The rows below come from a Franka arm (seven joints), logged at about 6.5 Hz.
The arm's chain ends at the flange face. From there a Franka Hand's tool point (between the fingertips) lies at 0.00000 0.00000 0.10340 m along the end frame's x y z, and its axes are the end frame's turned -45 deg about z.
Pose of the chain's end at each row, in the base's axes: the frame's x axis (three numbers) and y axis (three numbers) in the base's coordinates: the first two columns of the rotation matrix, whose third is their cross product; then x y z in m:
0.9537, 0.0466, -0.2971, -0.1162, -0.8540, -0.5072, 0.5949, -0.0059, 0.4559
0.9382, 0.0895, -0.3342, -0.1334, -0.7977, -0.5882, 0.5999, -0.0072, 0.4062
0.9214, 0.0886, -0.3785, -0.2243, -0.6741, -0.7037, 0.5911, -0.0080, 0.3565
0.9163, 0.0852, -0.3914, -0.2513, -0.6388, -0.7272, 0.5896, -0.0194, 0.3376
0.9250, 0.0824, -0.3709, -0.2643, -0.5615, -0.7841, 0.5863, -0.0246, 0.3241
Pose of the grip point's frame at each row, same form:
0.7565, 0.6368, 0.1486, 0.5922, -0.5709, -0.5687, 0.5662, 0.0477, 0.3722
0.7577, 0.6273, 0.1796, 0.5691, -0.5008, -0.6522, 0.5669, 0.0545, 0.3300
0.8101, 0.5393, 0.2300, 0.4929, -0.4140, -0.7652, 0.5583, 0.0678, 0.2943
0.8256, 0.5119, 0.2374, 0.4702, -0.3915, -0.7910, 0.5573, 0.0597, 0.2793
0.8410, 0.4553, 0.2922, 0.4672, -0.3388, -0.8167, 0.5581, 0.0605, 0.2726

